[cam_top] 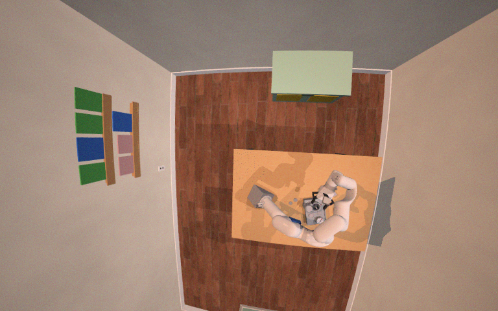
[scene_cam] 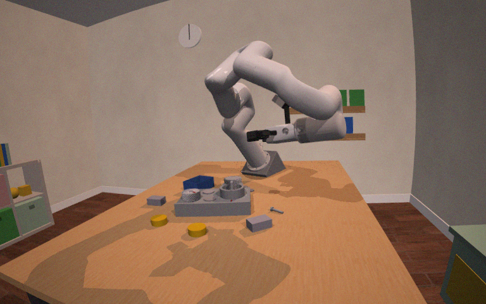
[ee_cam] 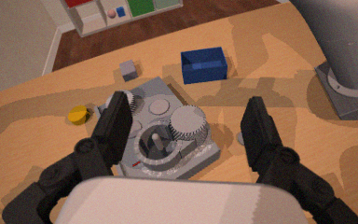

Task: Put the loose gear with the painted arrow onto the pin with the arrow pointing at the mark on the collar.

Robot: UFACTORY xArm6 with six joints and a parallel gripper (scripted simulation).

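Now: the grey gear 100 mm ahead of my hand, 210 mm to the right of it and 180 mm below it. Also, from my hand: blue bin (110 mm behind, 290 mm to the right, 220 mm below); small bolt (70 mm ahead, 60 mm to the left, 220 mm below); flat grey disc (120 mm behind, 70 mm to the right, 230 mm below).
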